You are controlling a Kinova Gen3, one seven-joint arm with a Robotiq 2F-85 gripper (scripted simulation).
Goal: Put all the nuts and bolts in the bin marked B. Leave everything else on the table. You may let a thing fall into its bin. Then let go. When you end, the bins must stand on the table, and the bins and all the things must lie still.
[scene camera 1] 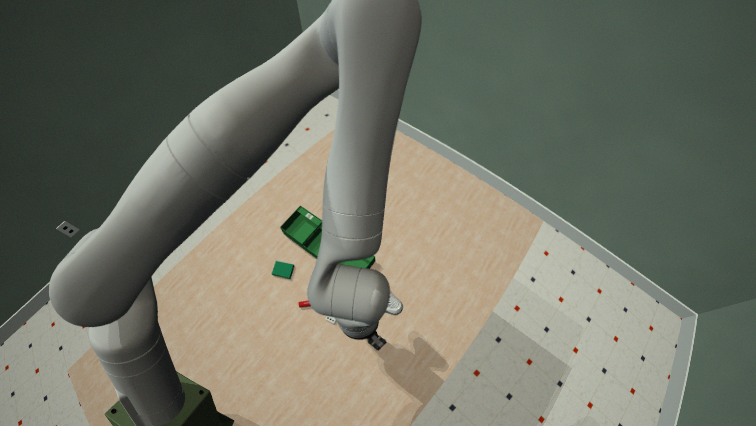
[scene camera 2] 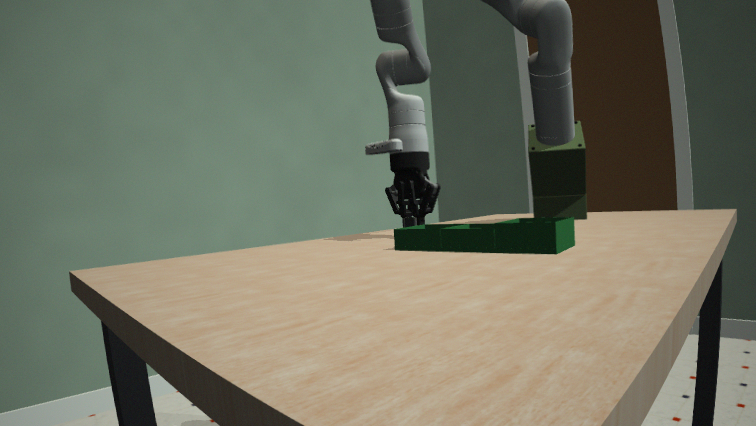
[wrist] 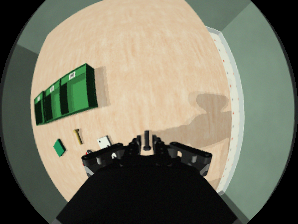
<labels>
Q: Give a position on a green bin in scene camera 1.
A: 297, 225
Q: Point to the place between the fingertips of the gripper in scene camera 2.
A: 414, 237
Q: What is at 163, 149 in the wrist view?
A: The gripper.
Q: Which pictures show the green bin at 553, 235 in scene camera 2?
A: Scene camera 1, scene camera 2 and the wrist view: all of them.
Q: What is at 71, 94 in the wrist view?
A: A green bin.
</labels>
